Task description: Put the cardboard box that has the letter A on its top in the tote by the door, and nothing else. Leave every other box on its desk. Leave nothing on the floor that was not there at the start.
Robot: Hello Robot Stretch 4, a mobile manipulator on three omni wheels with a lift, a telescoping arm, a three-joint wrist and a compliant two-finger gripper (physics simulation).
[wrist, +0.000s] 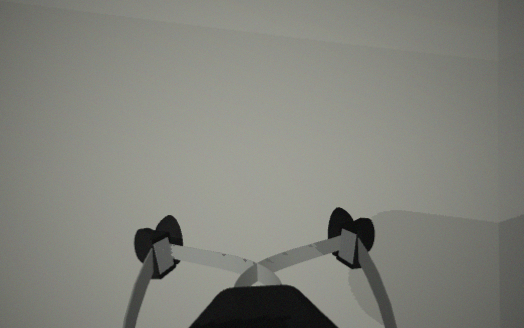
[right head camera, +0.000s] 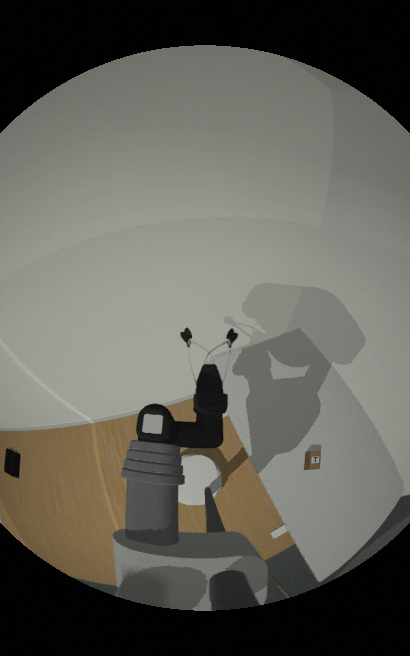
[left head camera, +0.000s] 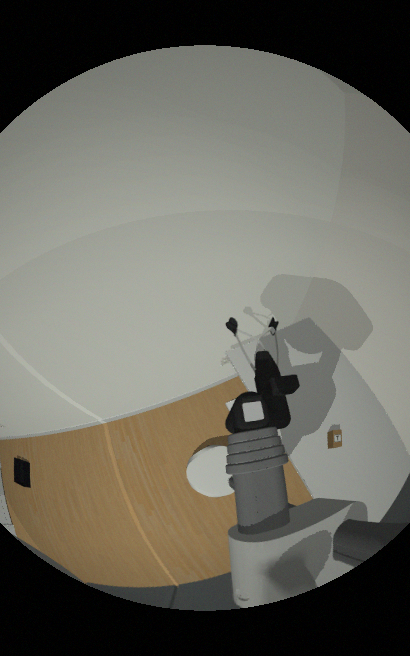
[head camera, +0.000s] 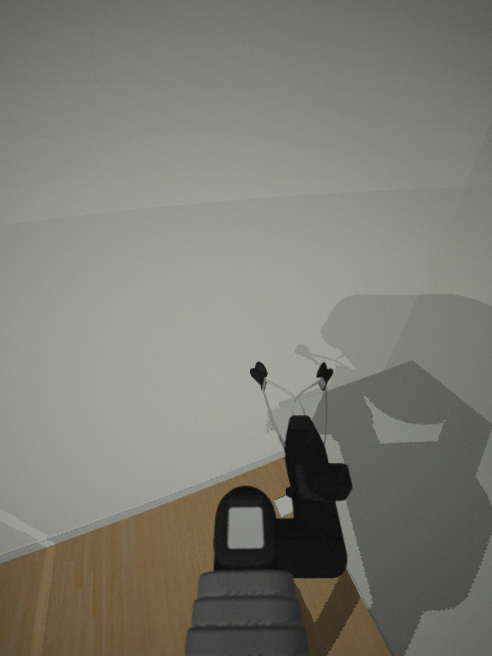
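Pixels of known places: gripper, fingertip midpoint: [wrist: 255, 231] [right head camera: 208, 329] [left head camera: 251, 318] [head camera: 290, 364]; robot's base, origin of the base link: [right head camera: 193, 478] [left head camera: 214, 469].
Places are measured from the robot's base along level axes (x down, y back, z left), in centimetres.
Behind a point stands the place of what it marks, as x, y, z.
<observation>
My gripper [head camera: 291, 375] @[-114.3, -47.5, -9.7] [left head camera: 252, 325] @[-114.3, -47.5, -9.7] [right head camera: 209, 336] @[-114.3, -47.5, -9.7] [wrist: 255, 231] @[-114.3, -47.5, -9.7] is open, with nothing between its fingers; it is held up in front of the pale wall. A small brown cardboard box [left head camera: 334, 439] @[-74.2, -4.3, -55.3] [right head camera: 312, 459] @[-74.2, -4.9, -56.0] with a letter T on a white label stands on the grey desk [left head camera: 372, 480] @[-69.2, 33.1, -82.0] [right head camera: 350, 505] @[-69.2, 31.0, -79.1], right of my arm. No box with the letter A shows. The tote by the door cannot be made out in these views.
A black box-like object [left head camera: 22, 472] @[3.0, 48.1, 207.5] [right head camera: 12, 463] @[3.0, 48.8, 208.5] is at the far left by the wooden floor [head camera: 132, 572] @[2.8, -29.5, 53.5] [left head camera: 150, 480] @[2.8, 9.9, 51.0] [right head camera: 65, 480] @[2.8, 29.6, 118.2]. A round white object [left head camera: 210, 472] @[-18.7, 0.6, 3.6] [right head camera: 199, 480] @[-18.7, 0.5, -5.0] lies beside my arm. The pale wall [head camera: 132, 317] @[-115.0, -65.0, 30.1] rises behind the gripper.
</observation>
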